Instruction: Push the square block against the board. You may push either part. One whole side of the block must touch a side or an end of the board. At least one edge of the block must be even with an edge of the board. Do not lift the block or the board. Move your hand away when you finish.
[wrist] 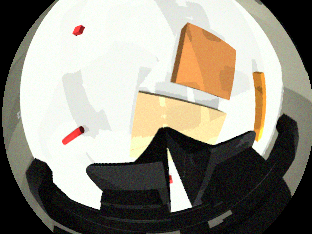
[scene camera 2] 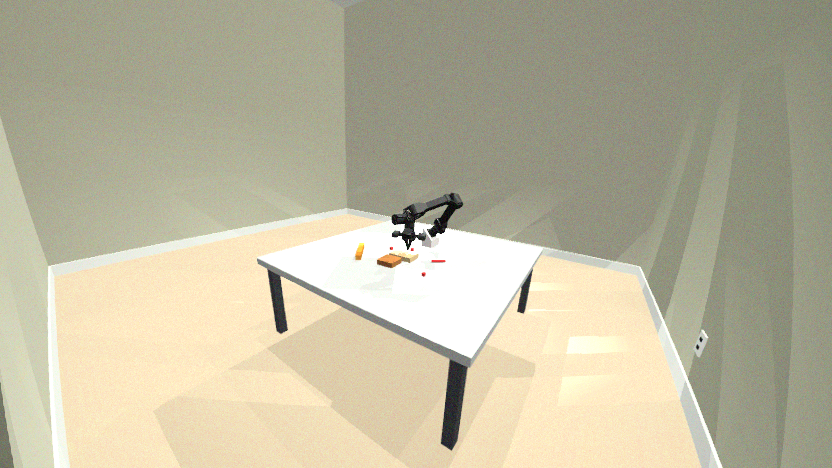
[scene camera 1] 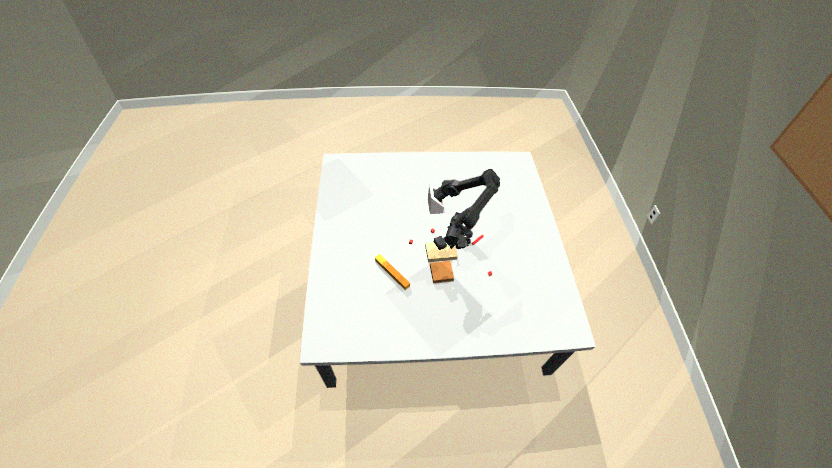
Observation:
The gripper (wrist: 163, 131) is shut, holding nothing. Also in view: a cream block (wrist: 153, 111) and an orange square block (wrist: 203, 61).

